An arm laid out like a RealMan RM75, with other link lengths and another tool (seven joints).
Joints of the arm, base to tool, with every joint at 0 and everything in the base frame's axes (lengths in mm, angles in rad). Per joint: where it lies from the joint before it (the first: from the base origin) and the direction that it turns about. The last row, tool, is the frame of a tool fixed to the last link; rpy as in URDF.
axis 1: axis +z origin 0 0 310.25
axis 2: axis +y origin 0 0 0
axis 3: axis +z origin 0 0 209.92
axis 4: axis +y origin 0 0 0
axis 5: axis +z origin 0 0 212.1
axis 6: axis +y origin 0 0 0
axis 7: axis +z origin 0 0 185.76
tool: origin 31 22 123 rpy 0.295 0 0.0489
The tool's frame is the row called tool.
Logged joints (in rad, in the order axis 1, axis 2, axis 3, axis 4, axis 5, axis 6, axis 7), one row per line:
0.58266 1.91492 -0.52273 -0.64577 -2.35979 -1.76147 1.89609
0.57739 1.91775 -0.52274 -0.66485 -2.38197 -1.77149 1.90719
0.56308 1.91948 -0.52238 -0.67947 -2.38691 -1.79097 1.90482
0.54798 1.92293 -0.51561 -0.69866 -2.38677 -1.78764 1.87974
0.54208 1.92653 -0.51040 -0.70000 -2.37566 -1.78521 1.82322
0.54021 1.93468 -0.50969 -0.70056 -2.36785 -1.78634 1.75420
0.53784 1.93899 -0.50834 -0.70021 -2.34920 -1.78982 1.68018
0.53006 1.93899 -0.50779 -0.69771 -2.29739 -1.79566 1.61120
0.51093 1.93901 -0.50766 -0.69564 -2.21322 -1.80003 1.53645
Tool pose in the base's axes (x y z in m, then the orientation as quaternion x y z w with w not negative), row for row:
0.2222 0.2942 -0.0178 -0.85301 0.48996 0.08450 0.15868
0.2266 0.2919 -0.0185 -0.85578 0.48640 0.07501 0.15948
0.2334 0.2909 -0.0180 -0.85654 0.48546 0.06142 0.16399
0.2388 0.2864 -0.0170 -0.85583 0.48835 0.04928 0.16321
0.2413 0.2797 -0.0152 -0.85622 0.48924 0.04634 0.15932
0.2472 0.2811 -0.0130 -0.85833 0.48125 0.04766 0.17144
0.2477 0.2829 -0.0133 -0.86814 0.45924 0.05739 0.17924
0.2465 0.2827 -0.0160 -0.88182 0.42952 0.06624 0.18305
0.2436 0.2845 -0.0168 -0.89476 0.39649 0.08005 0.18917
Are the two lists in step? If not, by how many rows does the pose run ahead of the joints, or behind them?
The pose runs 2 rows behind the joints: the pose in row i belongs to the joints in row i - 2.
